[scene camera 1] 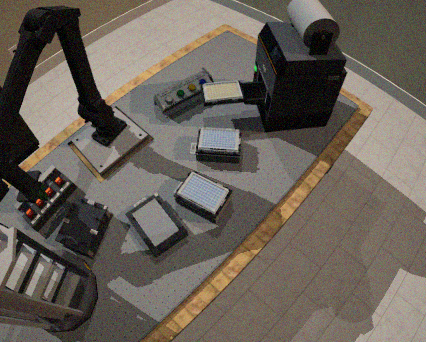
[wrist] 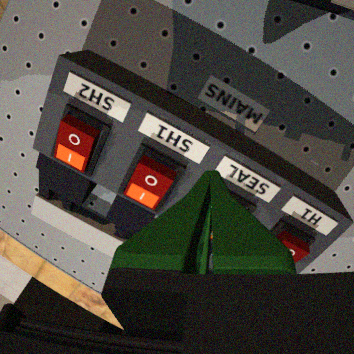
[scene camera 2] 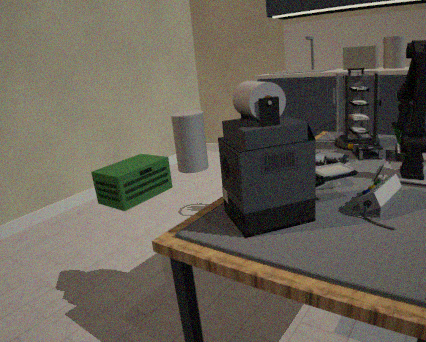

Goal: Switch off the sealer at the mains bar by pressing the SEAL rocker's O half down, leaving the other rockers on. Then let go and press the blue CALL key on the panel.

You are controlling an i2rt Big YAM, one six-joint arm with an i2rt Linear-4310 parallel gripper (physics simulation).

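Places are measured from the arm's base along level axes (x right, y back, z down), in centimetres.
Pixels of known places: gripper, fingertip midpoint: (scene camera 1: 46, 199) (wrist: 211, 179) (scene camera 2: 398, 143); arm's base, origin of the base link: (scene camera 1: 109, 131) (scene camera 2: 411, 174).
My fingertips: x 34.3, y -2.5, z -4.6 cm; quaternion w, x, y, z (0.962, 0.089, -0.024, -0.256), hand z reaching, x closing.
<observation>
Ahead of a thing's pixels: the offset from my fingertips to its top centre. "pt": to the spot under its first point.
The mains bar {pt dx +3.2, dy -0.7, dz +2.5 cm} (scene camera 1: 45, 211) (wrist: 118, 150) has four rockers. The SEAL rocker {dx +2.2, dy +3.3, dz +1.1 cm} (scene camera 1: 39, 202) glows orange in scene camera 1; in the wrist view it is mostly hidden behind the fingers, below its SEAL label {pt dx +2.4, dy +0.1, dz +2.3 cm} (wrist: 248, 179). The SH2 rocker {dx -7.8, dy +2.6, dz +1.1 cm} (wrist: 76, 142) and SH1 rocker {dx -2.8, dy +3.0, dz +1.1 cm} (wrist: 149, 182) show lit I halves; the H1 rocker {dx +7.2, dy +3.6, dz +1.1 cm} (wrist: 293, 246) is partly covered. My gripper (scene camera 1: 42, 194) (wrist: 211, 179) is shut and empty, its green tips over the bar between SH1 and SEAL; contact cannot be told. The panel {dx -62.9, dy -11.5, dz -2.0 cm} (scene camera 1: 170, 101) (scene camera 2: 371, 206) has a blue CALL key {dx -69.0, dy -16.4, dz -1.0 cm} (scene camera 1: 202, 81), well away from my gripper.
The black sealer {dx -80.3, dy -48.6, dz -39.2 cm} (scene camera 1: 300, 75) (scene camera 2: 270, 175) stands at the far corner, its green light lit. Between it and the bar are two plates {dx -48.7, dy -35.9, dz -0.5 cm} (scene camera 1: 218, 140) {dx -30.0, dy -41.7, dz -0.5 cm} (scene camera 1: 204, 192) with pale blue tops and a dark-framed tray {dx -15.2, dy -34.3, dz +2.6 cm} (scene camera 1: 156, 221). A black unit {dx -1.3, dy -16.0, dz -1.2 cm} (scene camera 1: 85, 227) stands beside the bar, near a rack.
</observation>
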